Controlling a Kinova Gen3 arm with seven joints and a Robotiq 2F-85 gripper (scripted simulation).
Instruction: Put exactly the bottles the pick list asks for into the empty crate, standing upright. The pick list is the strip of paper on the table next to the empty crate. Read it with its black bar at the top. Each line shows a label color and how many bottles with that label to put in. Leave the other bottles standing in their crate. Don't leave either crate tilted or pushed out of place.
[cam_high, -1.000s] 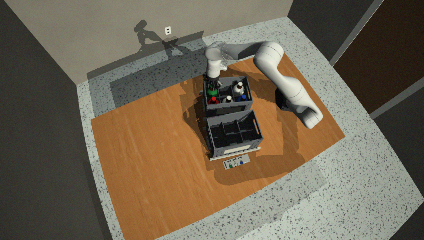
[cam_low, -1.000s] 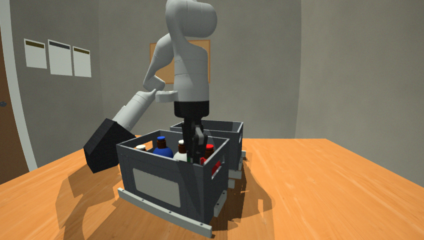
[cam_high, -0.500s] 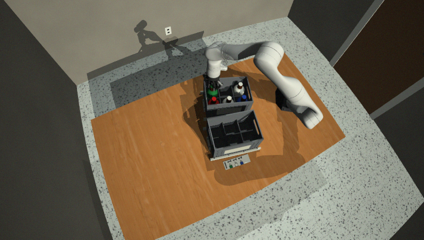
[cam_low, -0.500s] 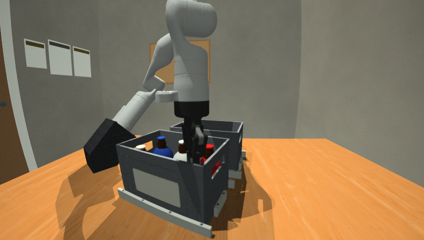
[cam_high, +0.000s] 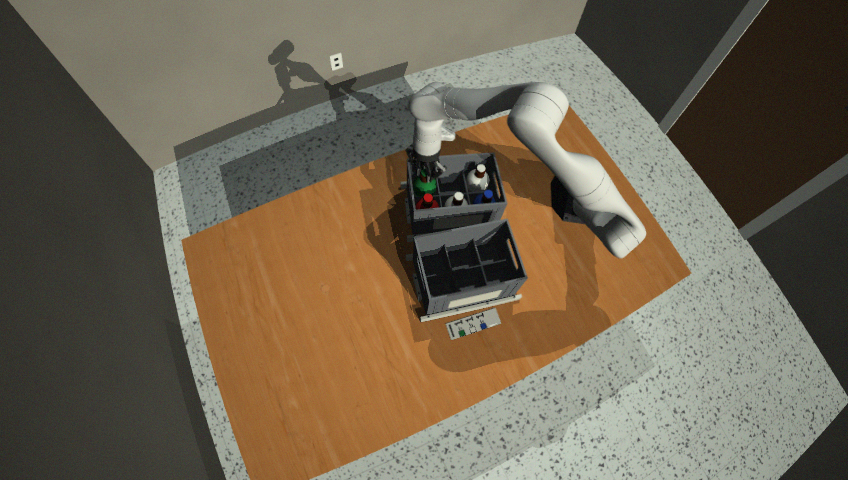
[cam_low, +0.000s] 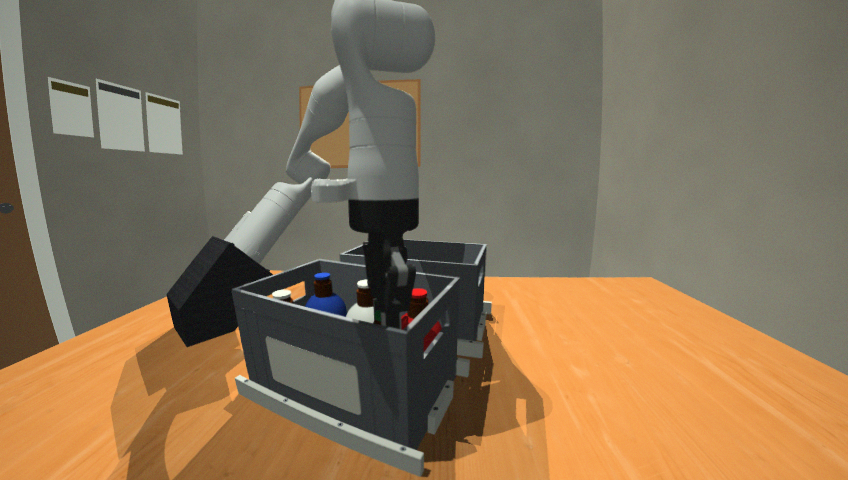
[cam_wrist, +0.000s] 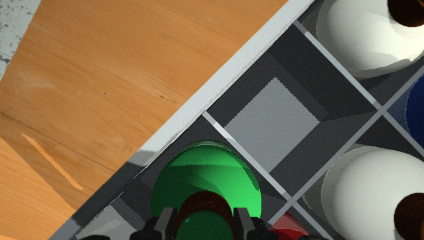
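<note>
The green bottle is 70 mm below my hand. The rest, counted from my hand: red bottle (80 mm to the left, 70 mm below, 20 mm ahead); then blue bottle (160 mm behind, 120 mm to the left, 70 mm below); then pick list (440 mm to the left, 160 mm below, 20 mm behind).
</note>
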